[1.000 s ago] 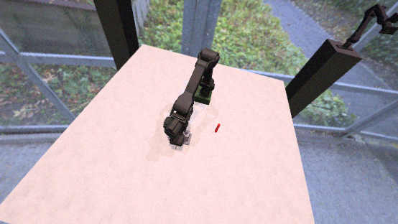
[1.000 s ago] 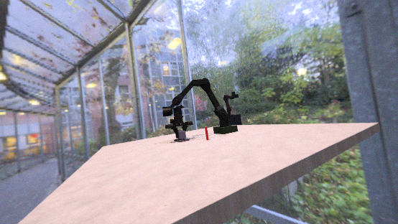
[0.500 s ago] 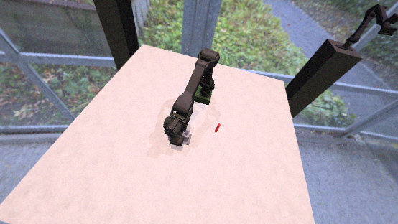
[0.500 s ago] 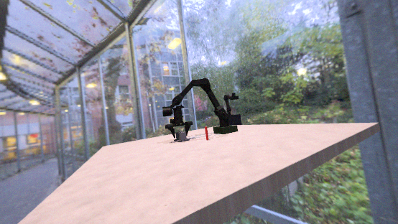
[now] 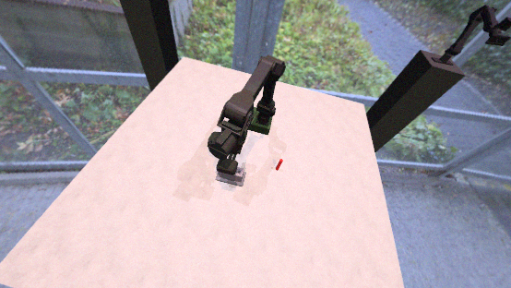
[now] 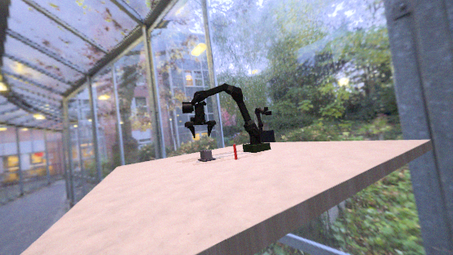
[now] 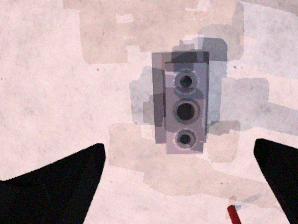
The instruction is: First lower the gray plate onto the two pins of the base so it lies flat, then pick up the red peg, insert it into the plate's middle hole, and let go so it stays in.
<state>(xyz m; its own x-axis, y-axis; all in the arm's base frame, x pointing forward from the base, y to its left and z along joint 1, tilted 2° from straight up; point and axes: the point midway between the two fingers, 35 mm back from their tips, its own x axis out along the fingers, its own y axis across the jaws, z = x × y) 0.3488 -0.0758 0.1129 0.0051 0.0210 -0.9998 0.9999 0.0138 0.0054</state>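
Now: gripper tip 20 cm to the right of the red peg, 11 cm past it and 10 cm above it. Round my gripper tip: gray plate 9 cm below, 1 cm behind.
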